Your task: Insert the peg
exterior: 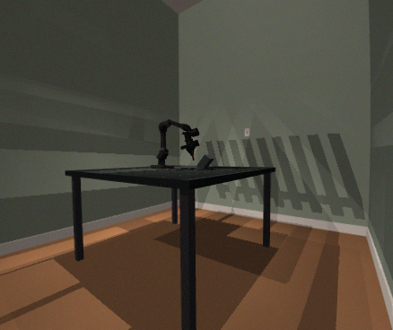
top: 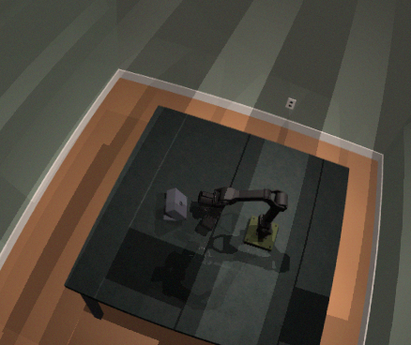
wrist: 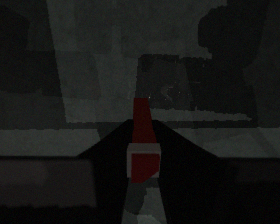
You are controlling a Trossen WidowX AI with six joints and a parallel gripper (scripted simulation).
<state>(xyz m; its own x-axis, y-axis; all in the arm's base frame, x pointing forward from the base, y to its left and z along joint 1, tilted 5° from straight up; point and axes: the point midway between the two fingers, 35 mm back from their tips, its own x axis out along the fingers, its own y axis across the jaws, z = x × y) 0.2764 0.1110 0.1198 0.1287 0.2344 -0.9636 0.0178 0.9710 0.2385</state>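
My gripper tip is 190 mm short of the grey sloped panel, 50 mm to the left of it and 50 mm above it. Round my gripper tip: red peg: 20 mm above.
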